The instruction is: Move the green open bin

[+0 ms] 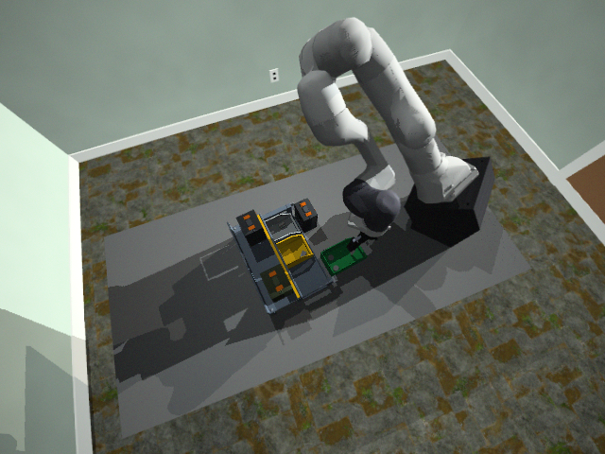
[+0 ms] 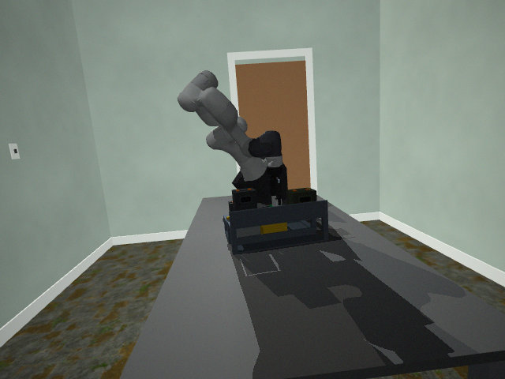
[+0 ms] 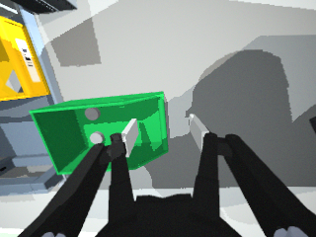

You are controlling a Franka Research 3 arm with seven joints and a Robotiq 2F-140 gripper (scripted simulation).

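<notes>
Right now the green open bin is 80 mm ahead of my hand, 10 mm to the right of it and 20 mm below it. From my hand the other things lie so: yellow rail: 320 mm ahead, 140 mm to the right, 50 mm above; yellow bin: 270 mm ahead, 140 mm to the right, 10 mm below.
</notes>
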